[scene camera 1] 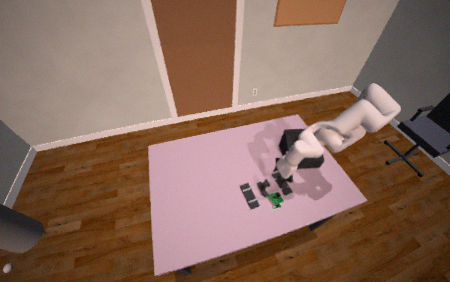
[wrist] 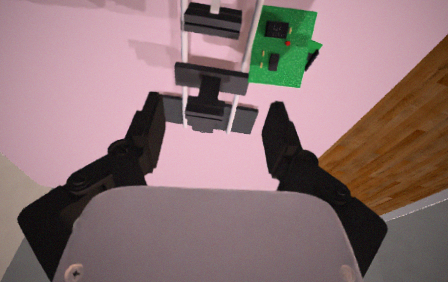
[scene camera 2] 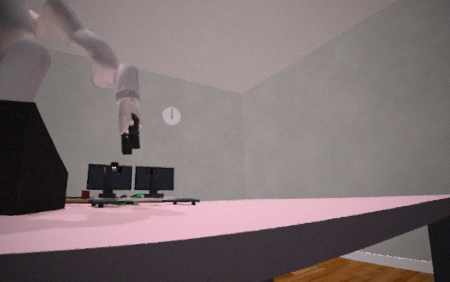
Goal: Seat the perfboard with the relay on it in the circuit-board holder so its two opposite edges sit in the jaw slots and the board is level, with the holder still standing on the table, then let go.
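Places are measured from the arm's base along level axes (x left, y ahead, z down), in millimetres.
Pixels of known places: gripper, fingertip midpoint: (scene camera 1: 279, 176) (wrist: 216, 113) (scene camera 2: 130, 151).
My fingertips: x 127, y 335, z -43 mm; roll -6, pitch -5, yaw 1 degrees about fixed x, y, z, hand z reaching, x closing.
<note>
Ahead of a thing's pixels: the offset from my fingertips to its middle. Level surfaces: height alone.
The circuit-board holder @(dx -14, dy +46, dz +108 mm) (scene camera 1: 249, 196) (scene camera 2: 170, 201) (wrist: 211, 78) stands on the table, with dark crossbars and jaws on two light rails. The green perfboard @(dx +66, dy +20, dz +138 mm) (scene camera 1: 276, 199) (scene camera 2: 138, 195) (wrist: 295, 67) lies beside the holder, outside the jaw slots. Its edge is close against one rail in the wrist view; whether it touches or leans there I cannot tell. It carries dark components; which is the relay is unclear. A small green piece @(dx +107, dy +43, dz +160 mm) (wrist: 314, 49) with a black part shows at its outer edge. My gripper (scene camera 1: 284, 173) (scene camera 2: 131, 149) (wrist: 216, 113) is open and empty above the holder's near end.
The pink table @(dz +166 mm) (scene camera 1: 195, 200) (scene camera 2: 300, 215) (wrist: 75, 100) has an edge beyond the perfboard's side, with wooden floor (wrist: 400, 125) below. The arm's black base block (scene camera 1: 312, 161) (scene camera 2: 30, 160) stands on the table. Two dark monitors (scene camera 2: 95, 177) (scene camera 2: 167, 179) show in the background.
</note>
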